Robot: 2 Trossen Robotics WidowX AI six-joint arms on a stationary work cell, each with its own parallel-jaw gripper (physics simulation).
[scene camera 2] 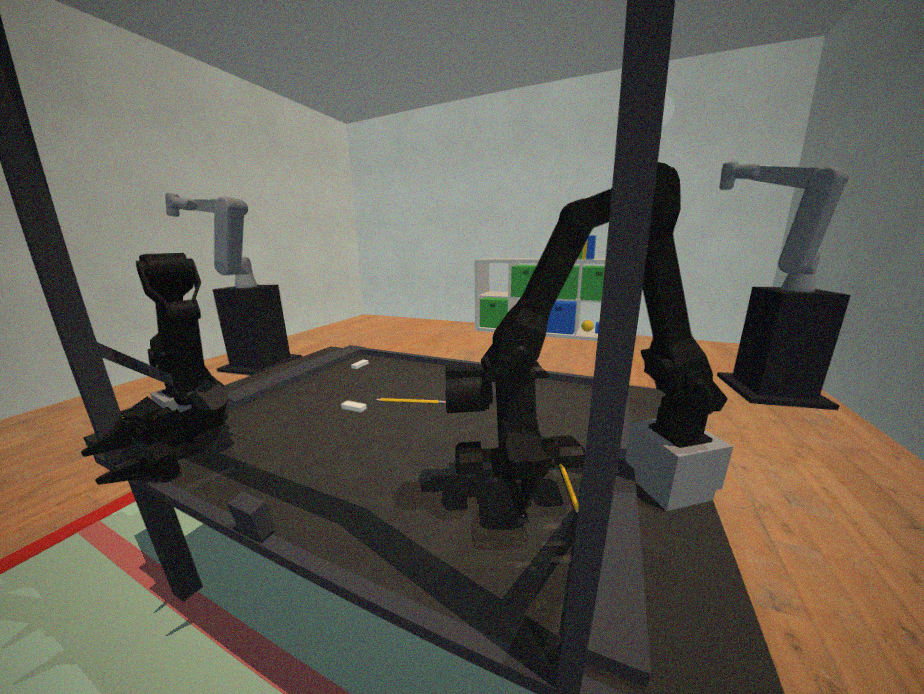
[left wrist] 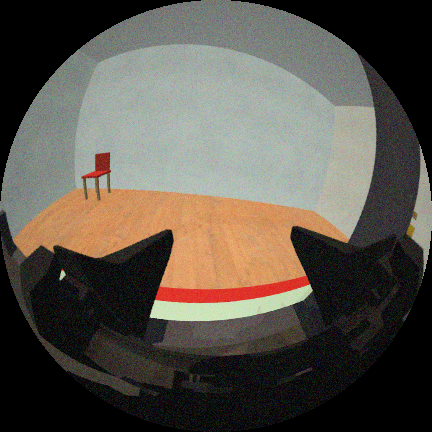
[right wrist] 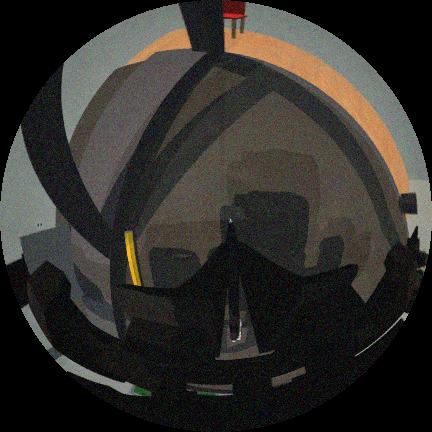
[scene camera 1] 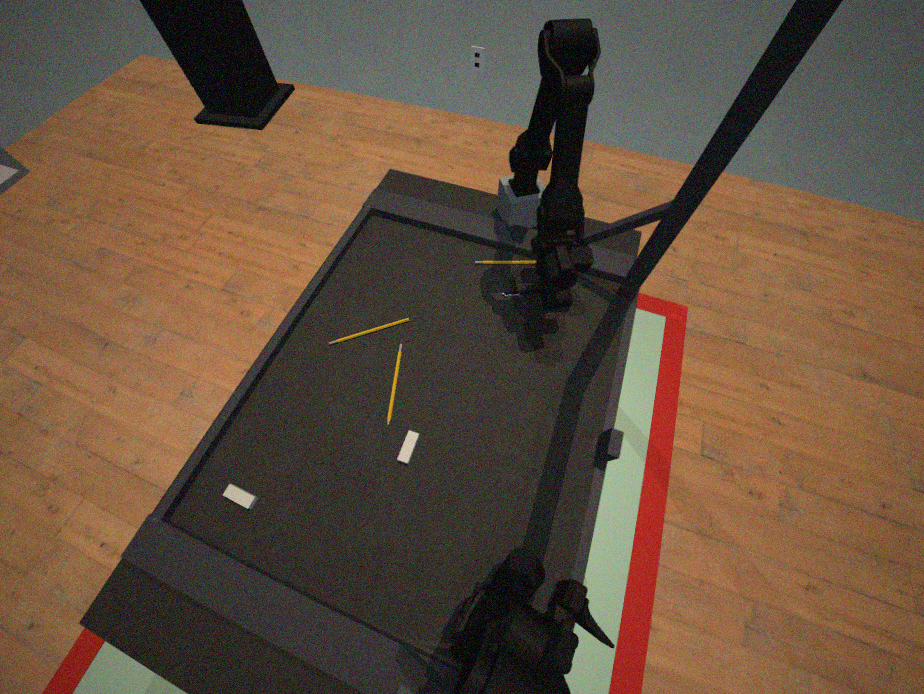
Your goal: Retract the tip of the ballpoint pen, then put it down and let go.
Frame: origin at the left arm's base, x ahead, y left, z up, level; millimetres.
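Where they show: left gripper, fingertip midpoint: (scene camera 2: pixel 88 467) (left wrist: pixel 233 234) (scene camera 1: pixel 604 681); right gripper, fingertip midpoint: (scene camera 2: pixel 520 507) (right wrist: pixel 231 247) (scene camera 1: pixel 550 290); right arm's base, link origin: (scene camera 2: pixel 679 433) (scene camera 1: pixel 523 186).
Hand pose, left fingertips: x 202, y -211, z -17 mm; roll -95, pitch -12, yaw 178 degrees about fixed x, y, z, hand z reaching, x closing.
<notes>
After its pixels a point has its place.
The dark ballpoint pen (right wrist: pixel 234 301) {x 817, y 164, z -51 mm} is between the fingers of my right gripper (right wrist: pixel 231 247) {x 843, y 127, z -59 mm} (scene camera 2: pixel 519 515) {x 843, y 127, z -59 mm}. In the right wrist view its small bright point shows just beyond the fingertips, and its silver clip end shows below, between the fingers. I cannot tell if the tip is out or retracted. In scene camera 1 silver parts of the pen (scene camera 1: pixel 509 294) {x 783, y 208, z -54 mm} show low over the table. The fingers hide much of the pen, and its contact with the table is unclear. My left gripper (left wrist: pixel 233 234) {x 202, y -211, z -17 mm} (scene camera 2: pixel 93 464) {x 202, y -211, z -17 mm} is open and empty, near the table's edge, far from the pen.
A yellow pencil (scene camera 1: pixel 505 262) {x 868, y 259, z -54 mm} (scene camera 2: pixel 568 487) {x 897, y 201, z -54 mm} (right wrist: pixel 132 257) {x 909, y 179, z -54 mm} lies beside my right gripper. Two more pencils (scene camera 1: pixel 369 330) {x 540, y 450, z -52 mm} (scene camera 1: pixel 395 383) {x 460, y 326, z -53 mm} and two white blocks (scene camera 1: pixel 407 446) {x 359, y 231, z -47 mm} (scene camera 1: pixel 239 496) {x 129, y 460, z -48 mm} lie on the dark table (scene camera 1: pixel 298 448) {x 252, y 425, z -59 mm}. A frame post (scene camera 2: pixel 623 298) {x 967, y -65, z 294 mm} stands in front of the right arm.
</notes>
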